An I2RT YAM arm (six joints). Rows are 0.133 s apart.
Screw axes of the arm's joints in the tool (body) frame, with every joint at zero. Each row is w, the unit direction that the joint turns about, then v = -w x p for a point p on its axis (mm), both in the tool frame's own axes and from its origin. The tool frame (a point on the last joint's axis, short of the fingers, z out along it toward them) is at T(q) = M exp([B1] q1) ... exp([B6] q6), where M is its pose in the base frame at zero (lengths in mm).
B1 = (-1, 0, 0, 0.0, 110.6, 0.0)
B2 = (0, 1, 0, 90.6, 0.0, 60.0)
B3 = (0, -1, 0, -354.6, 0.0, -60.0)
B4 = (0, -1, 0, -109.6, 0.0, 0.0)
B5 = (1, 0, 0, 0.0, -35.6, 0.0)
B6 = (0, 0, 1, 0.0, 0.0, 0.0)
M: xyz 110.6 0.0 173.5 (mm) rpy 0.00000 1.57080 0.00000 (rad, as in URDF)
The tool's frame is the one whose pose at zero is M.
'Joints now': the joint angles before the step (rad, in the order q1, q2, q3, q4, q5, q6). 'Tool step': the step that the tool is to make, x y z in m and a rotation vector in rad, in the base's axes. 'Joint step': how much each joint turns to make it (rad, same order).
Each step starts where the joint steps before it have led.
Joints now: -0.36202, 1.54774, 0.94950, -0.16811, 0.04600, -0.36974
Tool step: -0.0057, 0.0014, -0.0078, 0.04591, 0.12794, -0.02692
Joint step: -0.00002, 0.01708, 0.02625, -0.14610, 0.01981, 0.01836
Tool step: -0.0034, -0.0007, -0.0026, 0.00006, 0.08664, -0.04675
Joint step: -0.00003, 0.01362, 0.02448, -0.09376, 0.05219, 0.01999
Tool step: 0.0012, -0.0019, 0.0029, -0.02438, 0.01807, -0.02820
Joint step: 0.00018, 0.00612, 0.02001, -0.02323, 0.03998, 0.00781
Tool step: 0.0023, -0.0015, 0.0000, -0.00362, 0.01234, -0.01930
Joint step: 0.00002, 0.01374, 0.01672, -0.01527, 0.01694, 0.01226
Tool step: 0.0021, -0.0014, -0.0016, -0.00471, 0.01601, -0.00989
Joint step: -0.00027, 0.01529, 0.01221, -0.01075, 0.01363, 0.00290
